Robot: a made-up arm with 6 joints.
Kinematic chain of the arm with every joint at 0, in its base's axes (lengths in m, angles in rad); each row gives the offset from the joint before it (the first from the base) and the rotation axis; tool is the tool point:
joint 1: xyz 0 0 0.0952 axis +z
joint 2: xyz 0 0.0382 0 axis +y
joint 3: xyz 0 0 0.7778 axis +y
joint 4: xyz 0 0 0.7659 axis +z
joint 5: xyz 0 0 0 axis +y
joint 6: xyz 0 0 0.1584 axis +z
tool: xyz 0 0 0
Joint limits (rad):
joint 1: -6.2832..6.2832
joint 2: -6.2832..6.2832
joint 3: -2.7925..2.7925
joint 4: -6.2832..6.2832
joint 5: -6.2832..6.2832
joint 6: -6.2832..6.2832
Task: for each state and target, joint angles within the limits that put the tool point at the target. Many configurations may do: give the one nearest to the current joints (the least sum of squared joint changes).
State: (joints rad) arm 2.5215 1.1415 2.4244 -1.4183 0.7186 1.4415
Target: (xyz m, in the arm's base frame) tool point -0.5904 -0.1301 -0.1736
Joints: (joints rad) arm 3.4391 0.6501 2.3281 -1.4068 0.5897 1.4415
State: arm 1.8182 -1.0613 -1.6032 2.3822 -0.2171 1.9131
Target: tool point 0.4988 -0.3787 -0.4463
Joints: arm 2.5002 -1.0678 -2.1681 2.3270 -0.2922 1.9131
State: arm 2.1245 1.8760 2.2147 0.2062 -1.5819 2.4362
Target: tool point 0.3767 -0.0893 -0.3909
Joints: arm 2.8203 2.6081 2.5089 0.4810 -1.4155 2.4362
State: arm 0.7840 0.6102 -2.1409 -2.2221 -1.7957 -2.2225
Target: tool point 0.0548 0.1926 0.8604
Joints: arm 0.5044 1.1307 -2.1884 -2.3456 -1.9779 -2.2225
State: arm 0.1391 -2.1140 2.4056 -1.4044 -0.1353 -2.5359
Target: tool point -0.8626 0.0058 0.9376
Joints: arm 0.0643 -1.6688 1.5798 -1.3843 -0.1483 -2.5359
